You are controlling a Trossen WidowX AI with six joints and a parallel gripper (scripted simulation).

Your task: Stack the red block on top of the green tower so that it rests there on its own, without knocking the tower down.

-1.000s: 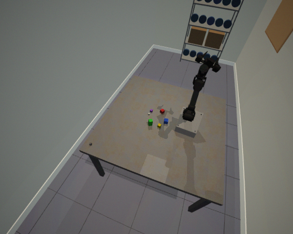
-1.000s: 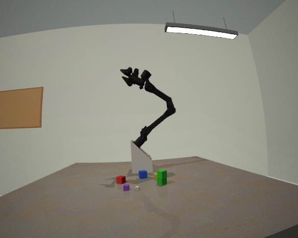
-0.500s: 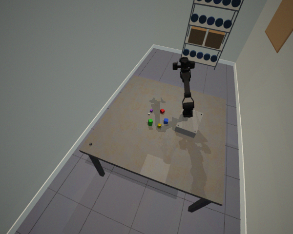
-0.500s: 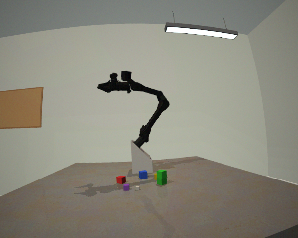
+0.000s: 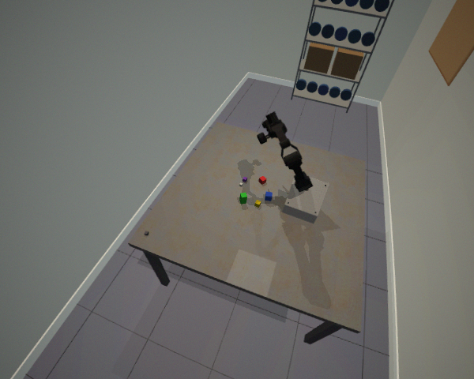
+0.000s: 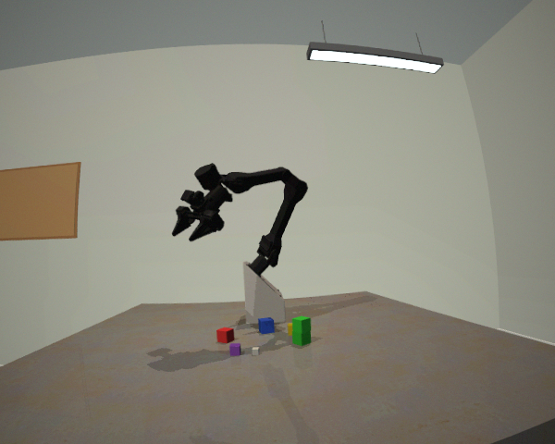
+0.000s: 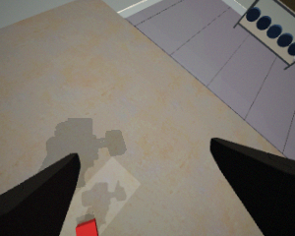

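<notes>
Now: the red block 30 cm below my gripper tip, 11 cm to the left of it and 3 cm behind it. Also, from my gripper tip: purple block 30 cm below, 14 cm to the left, 9 cm ahead; then blue block 29 cm below, 24 cm to the left, 11 cm behind; then tiny white block 31 cm below, 20 cm to the left, 10 cm ahead.
</notes>
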